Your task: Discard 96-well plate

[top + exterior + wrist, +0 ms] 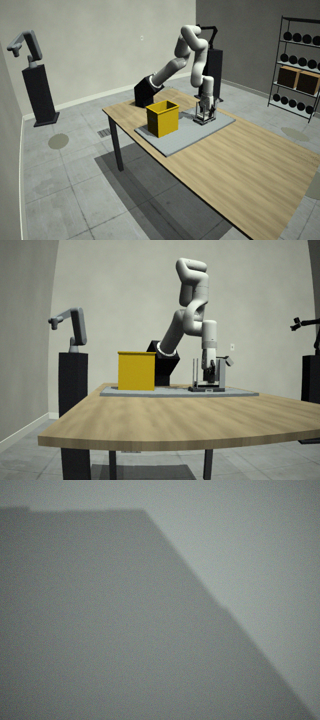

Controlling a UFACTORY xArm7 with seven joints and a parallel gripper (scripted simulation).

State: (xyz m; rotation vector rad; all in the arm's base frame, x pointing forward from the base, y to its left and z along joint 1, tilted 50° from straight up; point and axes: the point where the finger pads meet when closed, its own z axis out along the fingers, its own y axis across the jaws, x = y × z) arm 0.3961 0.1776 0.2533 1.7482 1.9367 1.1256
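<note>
Now: hand 10 mm above the white 96-well plate. From my hand the other things lie so: yellow plastics bin W1 (350 mm to the right, 40 mm above, 20 mm ahead); dark plate (20 mm below).
</note>
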